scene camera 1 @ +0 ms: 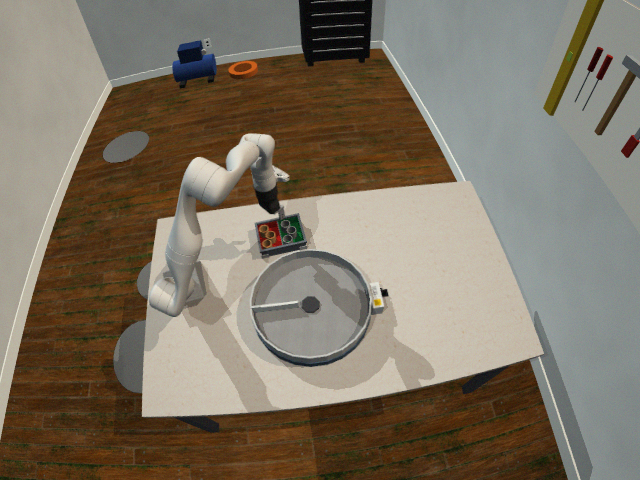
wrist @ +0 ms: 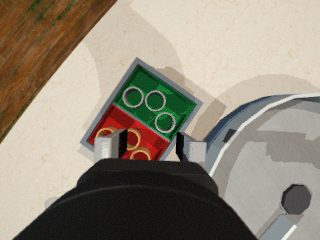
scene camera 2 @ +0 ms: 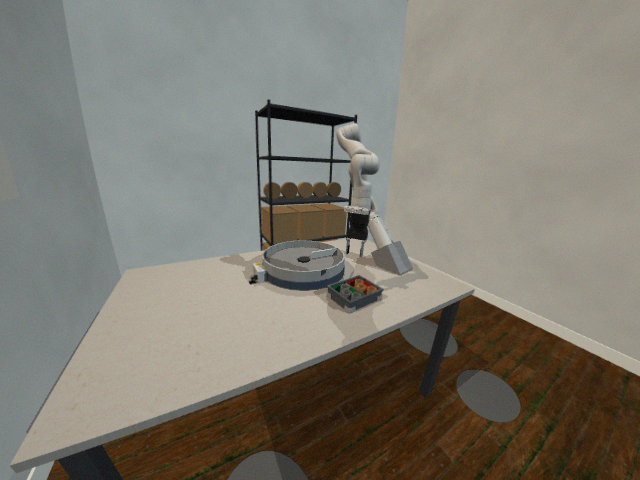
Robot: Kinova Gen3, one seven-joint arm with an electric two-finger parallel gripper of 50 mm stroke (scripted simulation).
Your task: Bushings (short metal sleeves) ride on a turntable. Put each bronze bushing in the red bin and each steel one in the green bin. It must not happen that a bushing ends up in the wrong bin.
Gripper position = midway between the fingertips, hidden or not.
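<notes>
There is a turntable (scene camera 1: 333, 306) in the scene, and I see the same turntable (wrist: 261, 175) from the wrist as well. My own gripper (wrist: 151, 141) is in sight too.
</notes>
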